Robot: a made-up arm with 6 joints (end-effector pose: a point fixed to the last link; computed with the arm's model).
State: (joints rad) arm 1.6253 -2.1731 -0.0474 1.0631 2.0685 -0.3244
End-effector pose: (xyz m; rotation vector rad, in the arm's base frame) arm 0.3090 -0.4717 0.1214 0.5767 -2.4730 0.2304
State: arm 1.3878 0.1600 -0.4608 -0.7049 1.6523 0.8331
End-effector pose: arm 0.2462 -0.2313 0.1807 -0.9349 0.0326 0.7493
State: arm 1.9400 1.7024 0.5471 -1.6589 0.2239 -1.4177
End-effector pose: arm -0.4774 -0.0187 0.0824 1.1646 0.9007 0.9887
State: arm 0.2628 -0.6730 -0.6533 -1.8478 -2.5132 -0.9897
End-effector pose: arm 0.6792 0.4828 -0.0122 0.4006 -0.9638 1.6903
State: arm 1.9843 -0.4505 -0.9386 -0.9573 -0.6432 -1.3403
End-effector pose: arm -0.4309 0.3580 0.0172 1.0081 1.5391 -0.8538
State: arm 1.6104 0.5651 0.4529 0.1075 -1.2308 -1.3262
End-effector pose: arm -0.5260 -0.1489 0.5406 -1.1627 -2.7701 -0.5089
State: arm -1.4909 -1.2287 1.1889 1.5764 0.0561 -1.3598
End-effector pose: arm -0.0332 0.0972 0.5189 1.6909 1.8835 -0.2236
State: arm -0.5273 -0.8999 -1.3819 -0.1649 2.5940 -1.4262
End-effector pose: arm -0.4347 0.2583 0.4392 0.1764 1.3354 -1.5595
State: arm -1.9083 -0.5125 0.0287 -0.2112 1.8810 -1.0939
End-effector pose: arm -0.1044 0.4445 -0.1185 0.4046 -0.1872 -1.9311
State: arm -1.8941 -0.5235 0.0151 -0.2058 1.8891 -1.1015
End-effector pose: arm -0.1152 0.4477 -0.1117 0.4029 -0.1598 -1.9225
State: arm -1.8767 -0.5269 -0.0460 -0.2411 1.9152 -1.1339
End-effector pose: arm -0.1148 0.4574 -0.1164 0.4668 -0.1502 -1.8942
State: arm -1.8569 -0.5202 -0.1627 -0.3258 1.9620 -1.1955
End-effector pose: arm -0.1030 0.4762 -0.1301 0.6118 -0.1526 -1.8324
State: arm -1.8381 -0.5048 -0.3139 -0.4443 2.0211 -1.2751
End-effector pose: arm -0.0896 0.5025 -0.1404 0.8100 -0.1463 -1.7293
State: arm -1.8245 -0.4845 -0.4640 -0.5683 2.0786 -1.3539
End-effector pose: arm -0.0857 0.5298 -0.1398 1.0079 -0.1203 -1.5989
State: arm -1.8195 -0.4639 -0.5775 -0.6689 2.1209 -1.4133
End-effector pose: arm -0.0903 0.5496 -0.1337 1.1566 -0.0897 -1.4800
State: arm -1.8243 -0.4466 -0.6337 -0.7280 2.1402 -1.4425
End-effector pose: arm -0.0909 0.5589 -0.1315 1.2359 -0.0809 -1.4091
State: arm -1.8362 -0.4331 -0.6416 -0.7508 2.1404 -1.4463
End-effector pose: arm -0.0812 0.5606 -0.1356 1.2613 -0.1003 -1.3879
